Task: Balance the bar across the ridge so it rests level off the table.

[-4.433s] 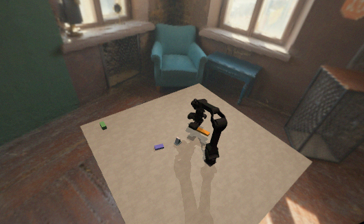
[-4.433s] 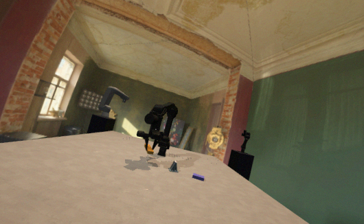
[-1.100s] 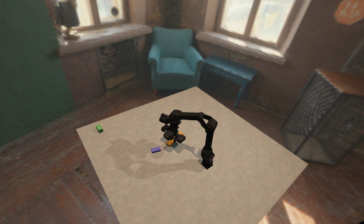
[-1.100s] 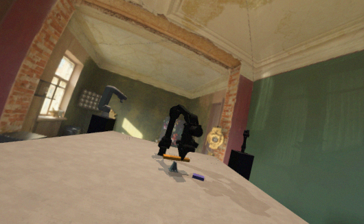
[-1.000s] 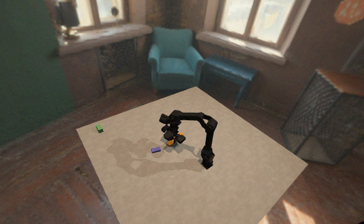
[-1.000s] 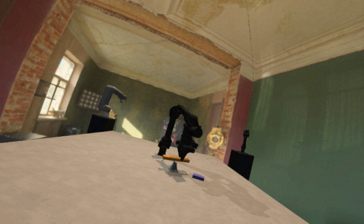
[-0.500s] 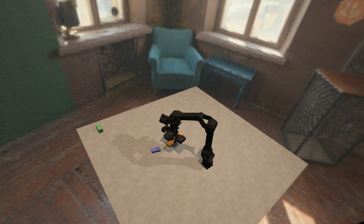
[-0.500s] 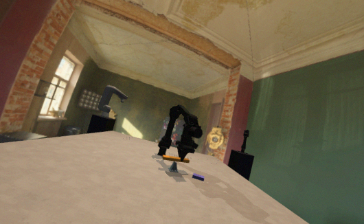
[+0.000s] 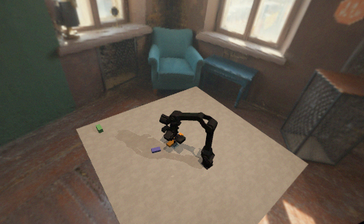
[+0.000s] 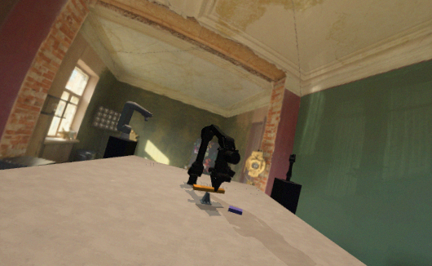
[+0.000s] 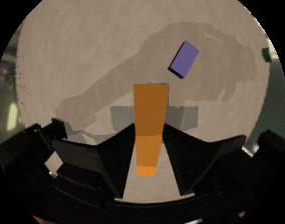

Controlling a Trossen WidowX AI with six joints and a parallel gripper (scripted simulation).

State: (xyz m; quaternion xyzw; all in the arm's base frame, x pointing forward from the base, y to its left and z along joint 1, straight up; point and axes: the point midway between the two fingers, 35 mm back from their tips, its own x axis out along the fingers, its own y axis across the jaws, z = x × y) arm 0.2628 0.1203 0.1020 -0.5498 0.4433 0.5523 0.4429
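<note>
The orange bar lies 10 mm ahead of my gripper tip and 30 mm to the right of it. Also, from my gripper tip: purple block: 50 mm ahead, 120 mm to the left, 60 mm below; green block: 480 mm ahead, 380 mm to the left, 50 mm below.
</note>
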